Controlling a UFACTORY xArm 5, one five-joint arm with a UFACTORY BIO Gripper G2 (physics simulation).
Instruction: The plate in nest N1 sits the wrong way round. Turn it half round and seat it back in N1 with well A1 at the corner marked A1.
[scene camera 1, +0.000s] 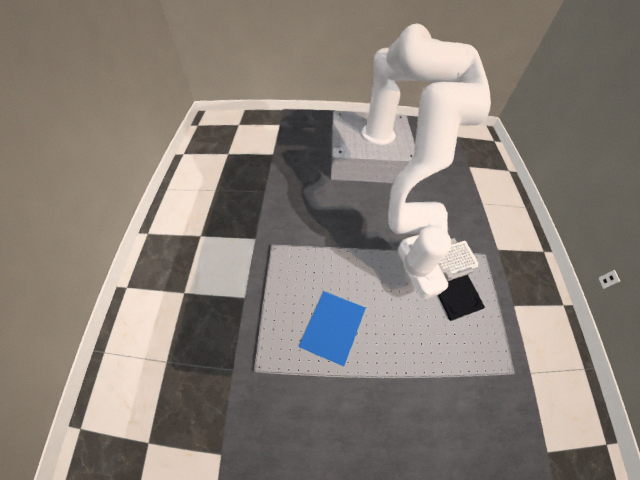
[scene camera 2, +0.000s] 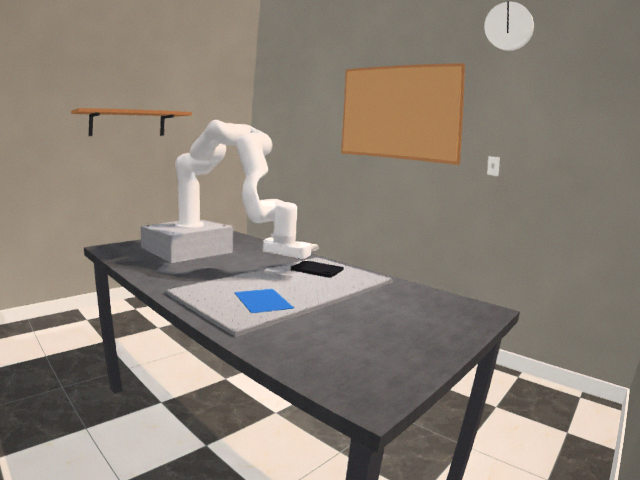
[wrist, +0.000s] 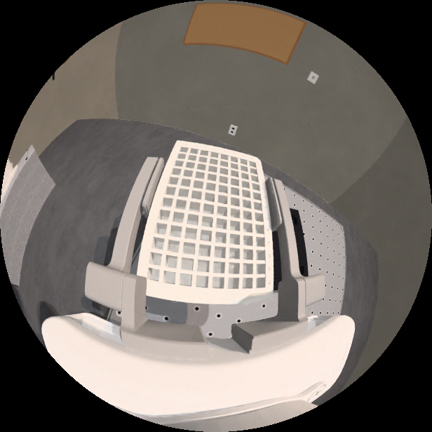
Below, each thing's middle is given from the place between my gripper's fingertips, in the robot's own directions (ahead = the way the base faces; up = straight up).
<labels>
Now: the white well plate (scene camera 1: 459, 257) 1 cm ahead of my hand, 3 cm to the right of it and 1 cm below it. Also, from my hand: black nest (scene camera 1: 460, 294): 8 cm ahead, 1 cm to the left, 7 cm below; then blue rectangle (scene camera 1: 331, 331): 26 cm ahead, 33 cm to the right, 8 cm below.
</labels>
